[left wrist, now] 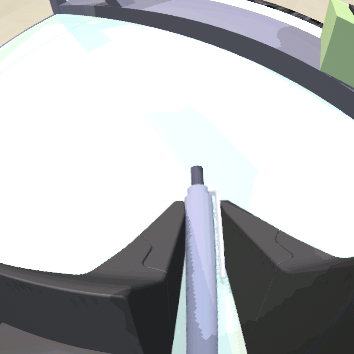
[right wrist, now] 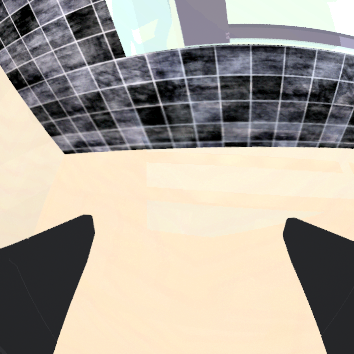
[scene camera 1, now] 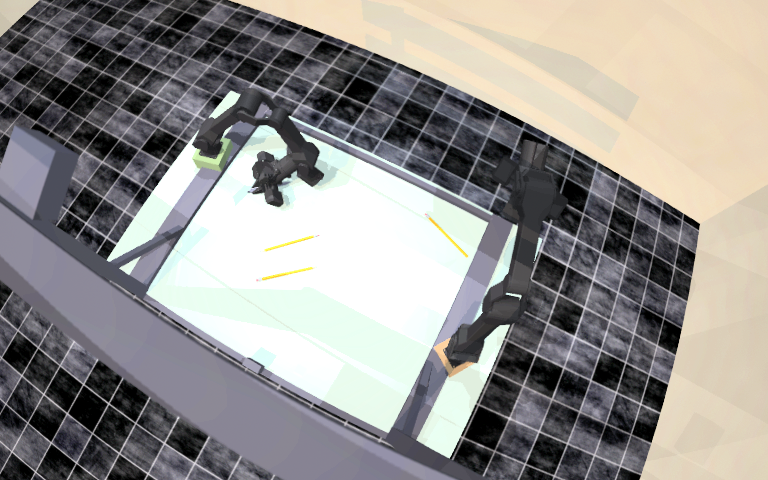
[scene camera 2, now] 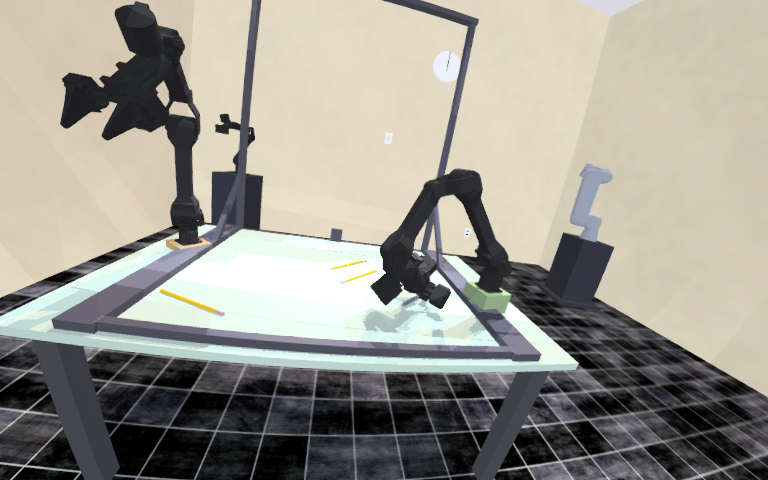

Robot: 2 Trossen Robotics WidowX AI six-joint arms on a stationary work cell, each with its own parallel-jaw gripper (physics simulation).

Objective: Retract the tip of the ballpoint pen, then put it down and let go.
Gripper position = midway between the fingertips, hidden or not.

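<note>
Open and holding nothing, the right gripper [scene camera 2: 83,132] [right wrist: 192,228] shares the scene with the left gripper [scene camera 1: 252,191], which is visible as well at [left wrist: 200,210] and [scene camera 2: 424,294]. There is also a ballpoint pen [left wrist: 200,258], though in the right wrist view it is out of frame.
</note>
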